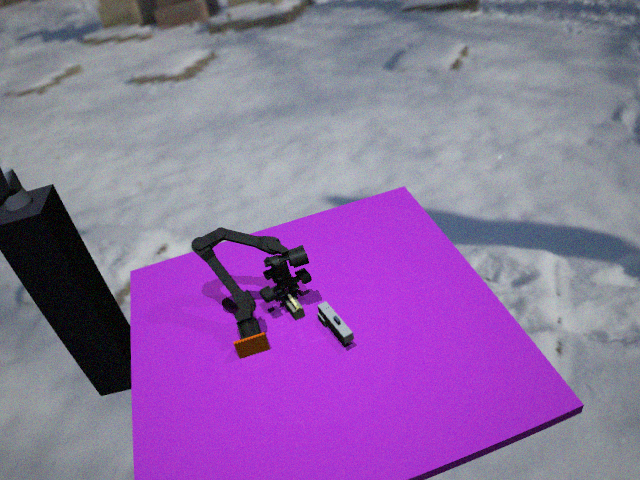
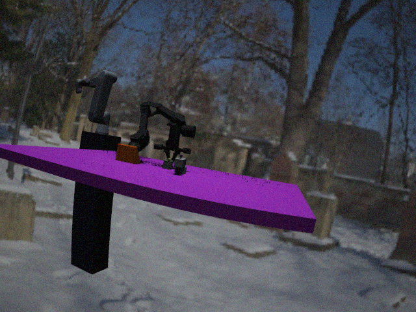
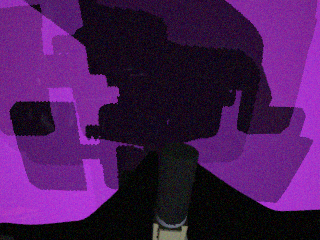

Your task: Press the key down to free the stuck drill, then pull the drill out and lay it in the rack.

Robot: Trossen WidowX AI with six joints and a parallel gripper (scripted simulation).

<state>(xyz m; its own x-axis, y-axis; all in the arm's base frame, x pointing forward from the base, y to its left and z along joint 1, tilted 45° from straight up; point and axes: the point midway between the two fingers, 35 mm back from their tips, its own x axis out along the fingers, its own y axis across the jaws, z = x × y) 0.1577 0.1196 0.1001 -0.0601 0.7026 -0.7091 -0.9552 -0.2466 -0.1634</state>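
My gripper tip is now 1 cm short of the drill, 4 cm to the left of it and 3 cm below it. Also, from my gripper tip: grey housing 13 cm ahead, 19 cm to the right, 3 cm above; dark key 14 cm ahead, 21 cm to the right, 4 cm above.
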